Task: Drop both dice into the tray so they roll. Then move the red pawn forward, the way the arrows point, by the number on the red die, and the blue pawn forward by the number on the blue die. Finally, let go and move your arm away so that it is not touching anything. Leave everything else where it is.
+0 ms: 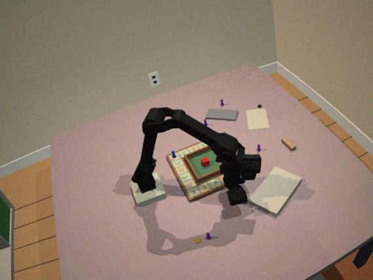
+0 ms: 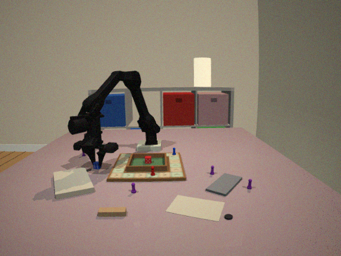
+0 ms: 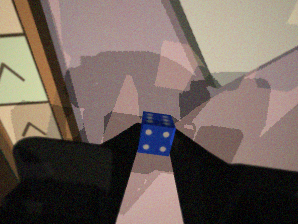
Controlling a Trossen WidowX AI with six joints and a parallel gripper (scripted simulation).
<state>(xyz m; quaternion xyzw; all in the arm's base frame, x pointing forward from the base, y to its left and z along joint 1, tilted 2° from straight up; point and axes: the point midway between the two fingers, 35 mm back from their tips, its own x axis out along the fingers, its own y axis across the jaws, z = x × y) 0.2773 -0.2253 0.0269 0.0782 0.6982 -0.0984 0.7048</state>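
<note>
My gripper tip is 240 mm to the right of the red pawn, 100 mm short of it and 20 mm below it. From my gripper tip the other things lie so: blue die (right at my gripper tip); green tray (210 mm to the left, 10 mm behind); white slab (150 mm ahead, 60 mm to the right).
</note>
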